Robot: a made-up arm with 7 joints. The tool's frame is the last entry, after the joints. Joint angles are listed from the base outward. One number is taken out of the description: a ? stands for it. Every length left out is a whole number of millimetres.
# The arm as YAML. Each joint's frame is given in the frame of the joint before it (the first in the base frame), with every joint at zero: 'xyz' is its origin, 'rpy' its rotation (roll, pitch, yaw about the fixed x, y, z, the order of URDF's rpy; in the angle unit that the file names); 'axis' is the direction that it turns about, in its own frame. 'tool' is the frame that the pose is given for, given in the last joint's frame.
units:
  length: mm
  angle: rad
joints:
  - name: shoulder
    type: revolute
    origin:
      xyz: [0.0, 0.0, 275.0]
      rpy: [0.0, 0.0, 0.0]
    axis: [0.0, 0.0, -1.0]
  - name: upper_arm
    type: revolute
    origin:
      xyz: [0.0, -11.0, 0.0]
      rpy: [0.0, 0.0, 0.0]
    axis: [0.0, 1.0, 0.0]
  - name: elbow
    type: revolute
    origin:
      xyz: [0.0, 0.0, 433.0]
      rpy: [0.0, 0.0, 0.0]
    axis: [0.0, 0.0, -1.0]
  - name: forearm
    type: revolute
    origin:
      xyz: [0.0, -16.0, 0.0]
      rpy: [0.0, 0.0, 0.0]
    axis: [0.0, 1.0, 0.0]
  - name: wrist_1
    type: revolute
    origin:
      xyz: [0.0, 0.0, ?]
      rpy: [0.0, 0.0, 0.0]
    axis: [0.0, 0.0, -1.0]
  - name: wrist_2
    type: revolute
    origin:
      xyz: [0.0, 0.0, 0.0]
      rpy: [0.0, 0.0, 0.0]
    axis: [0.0, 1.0, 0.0]
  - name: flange
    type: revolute
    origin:
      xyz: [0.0, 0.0, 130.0]
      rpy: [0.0, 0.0, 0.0]
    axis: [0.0, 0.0, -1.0]
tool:
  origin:
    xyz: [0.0, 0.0, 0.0]
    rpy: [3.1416, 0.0, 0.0]
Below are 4 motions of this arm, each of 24 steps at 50 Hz.
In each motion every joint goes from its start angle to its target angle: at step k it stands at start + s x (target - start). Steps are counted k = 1, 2, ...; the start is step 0. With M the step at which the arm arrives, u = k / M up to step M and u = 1 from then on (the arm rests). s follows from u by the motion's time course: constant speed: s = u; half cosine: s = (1 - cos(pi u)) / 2; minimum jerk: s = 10 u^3 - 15 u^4 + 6 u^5.
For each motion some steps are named. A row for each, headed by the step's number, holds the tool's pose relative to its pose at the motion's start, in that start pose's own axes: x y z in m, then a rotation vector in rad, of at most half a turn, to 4 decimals.
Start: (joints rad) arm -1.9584 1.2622 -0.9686 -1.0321 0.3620 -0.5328 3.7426
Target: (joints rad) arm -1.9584 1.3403 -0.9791 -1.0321 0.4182 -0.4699 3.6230
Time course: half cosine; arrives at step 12
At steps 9, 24:
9: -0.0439 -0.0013 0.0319 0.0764 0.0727 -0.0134
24: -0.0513 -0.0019 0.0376 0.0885 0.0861 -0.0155

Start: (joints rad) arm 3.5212 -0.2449 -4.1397 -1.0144 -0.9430 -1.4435 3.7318
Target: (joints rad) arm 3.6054 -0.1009 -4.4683 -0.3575 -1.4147 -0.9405 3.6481
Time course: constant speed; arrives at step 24
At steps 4, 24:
4: -0.0437 -0.0285 0.0224 -0.0452 0.1700 0.0561
24: -0.1603 -0.1833 0.2496 -0.4404 1.0152 0.1900

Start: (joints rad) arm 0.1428 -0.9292 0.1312 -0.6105 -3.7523 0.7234 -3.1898
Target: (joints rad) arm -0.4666 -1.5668 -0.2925 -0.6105 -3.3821 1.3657 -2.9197
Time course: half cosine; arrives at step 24
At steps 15, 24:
15: -0.5567 0.1398 -0.1809 0.1604 1.1012 0.4768
24: -0.8007 0.1425 -0.1402 0.2247 1.5748 0.7041

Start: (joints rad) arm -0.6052 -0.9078 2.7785 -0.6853 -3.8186 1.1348 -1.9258
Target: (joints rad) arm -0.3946 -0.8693 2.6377 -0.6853 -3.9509 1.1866 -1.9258
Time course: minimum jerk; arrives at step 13
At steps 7, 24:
7: 0.0098 0.0408 -0.0698 0.1185 0.0097 -0.0027
24: 0.0099 0.0718 -0.1203 0.2065 0.0195 -0.0135

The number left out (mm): 423.0
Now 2 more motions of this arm.
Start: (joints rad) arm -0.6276 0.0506 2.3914 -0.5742 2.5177 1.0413 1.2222
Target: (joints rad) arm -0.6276 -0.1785 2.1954 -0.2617 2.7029 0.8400 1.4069
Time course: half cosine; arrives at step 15
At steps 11, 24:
11: -0.2486 -0.0672 0.1344 0.3386 0.2629 0.4949
24: -0.2911 -0.0897 0.1678 0.4120 0.3189 0.5806

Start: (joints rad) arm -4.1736 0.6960 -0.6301 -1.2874 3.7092 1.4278 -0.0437
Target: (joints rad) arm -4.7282 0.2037 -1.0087 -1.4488 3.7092 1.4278 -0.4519
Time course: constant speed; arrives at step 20
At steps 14, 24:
14: 0.0081 -0.1767 -0.0064 -0.5785 -0.0259 0.1844
24: 0.0413 -0.2469 0.0388 -0.8004 -0.0490 0.3021

